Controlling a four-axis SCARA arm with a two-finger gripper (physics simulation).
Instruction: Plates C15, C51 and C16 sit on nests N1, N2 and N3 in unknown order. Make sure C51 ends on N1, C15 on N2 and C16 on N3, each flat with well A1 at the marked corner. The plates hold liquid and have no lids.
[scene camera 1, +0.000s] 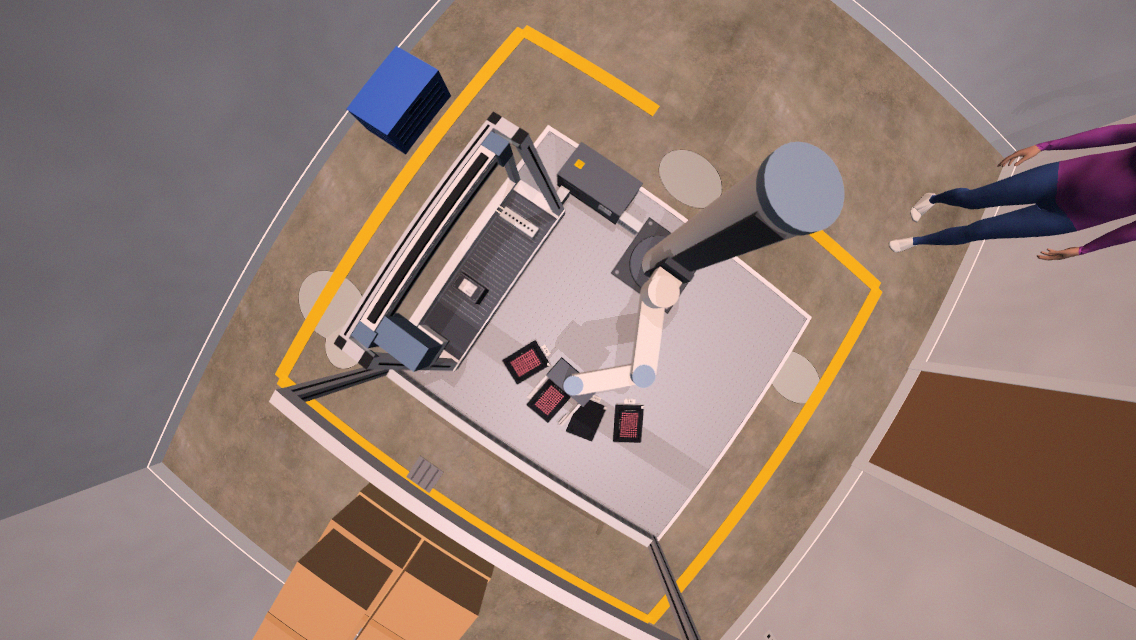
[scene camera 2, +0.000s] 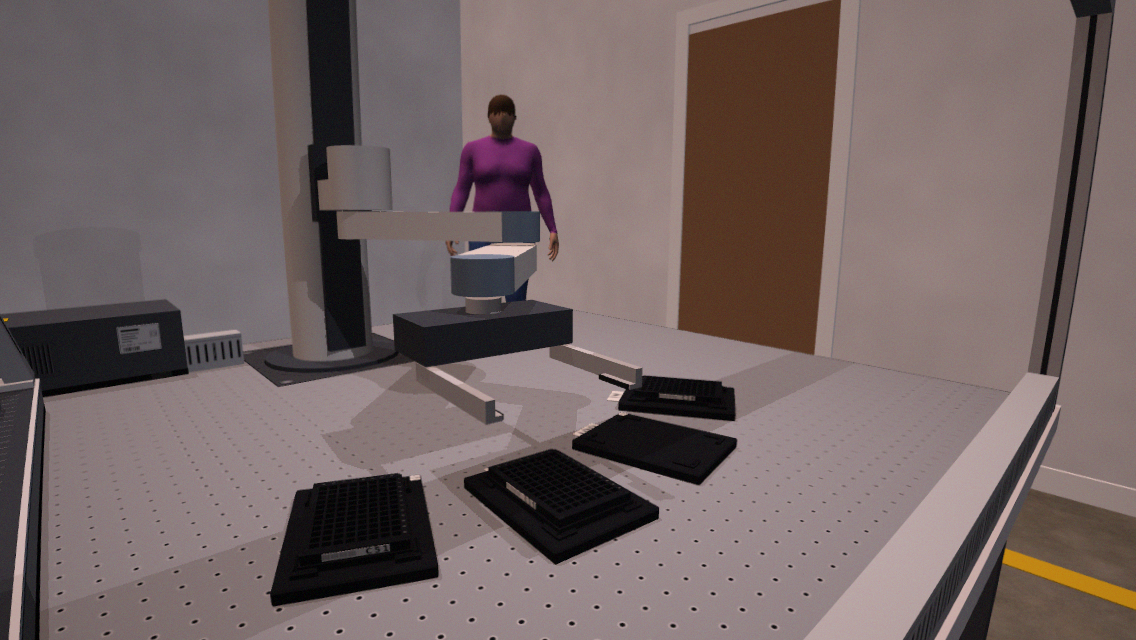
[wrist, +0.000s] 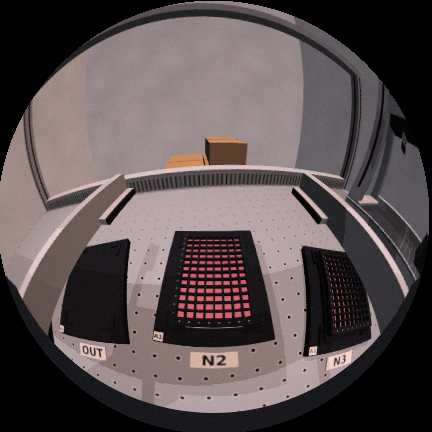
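Seen in the pictures: gripper, fingertip midpoint: (scene camera 1: 544, 411) (scene camera 2: 571, 393) (wrist: 213, 177); arm's base at its link origin: (scene camera 2: 334, 361).
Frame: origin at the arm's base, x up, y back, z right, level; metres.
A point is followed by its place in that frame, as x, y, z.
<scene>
Plate C15 (wrist: 214, 277) @[0.039, -0.721, 0.059] (scene camera 2: 556, 484) @[0.039, -0.738, 0.066] (scene camera 1: 548, 399) @[0.037, -0.729, 0.064] sits flat on nest N2 (wrist: 265, 332) @[0.025, -0.653, 0.101]; its wells hold pink liquid, and its label is unreadable now. Plate C51 (scene camera 2: 357, 508) @[0.038, -0.654, 0.226] (wrist: 346, 295) @[0.034, -0.648, 0.221] (scene camera 1: 525, 361) @[0.034, -0.652, 0.231] sits flat on nest N3 (wrist: 313, 300) @[0.025, -0.667, 0.171], its label facing scene camera 2. A third plate (scene camera 2: 679, 387) @[0.039, -0.634, -0.274] (scene camera 1: 628, 424) @[0.034, -0.630, -0.277], its label unreadable, sits on a nest (scene camera 2: 675, 408) @[0.024, -0.661, -0.229] beyond OUT. A1 marks show at the near left corners of N2 and N3; the plates' well letters are too small to read. My gripper (scene camera 2: 565, 395) @[0.133, -0.754, 0.061] (wrist: 213, 177) @[0.133, -0.754, 0.061] is open and empty, above and behind N2.
The black OUT nest (scene camera 2: 655, 446) @[0.025, -0.726, -0.102] (wrist: 95, 295) @[0.025, -0.696, -0.098] (scene camera 1: 586, 421) @[0.025, -0.719, -0.123] holds no plate and lies between N2 and the third plate's nest. A dark device box (scene camera 2: 99, 345) @[0.084, 0.035, 0.371] (scene camera 1: 600, 181) @[0.128, 0.108, 0.392] stands at the rear. A gantry frame (scene camera 1: 429, 238) @[0.517, -0.447, 0.631] stands along one side. A person (scene camera 2: 500, 174) stands behind the table.
</scene>
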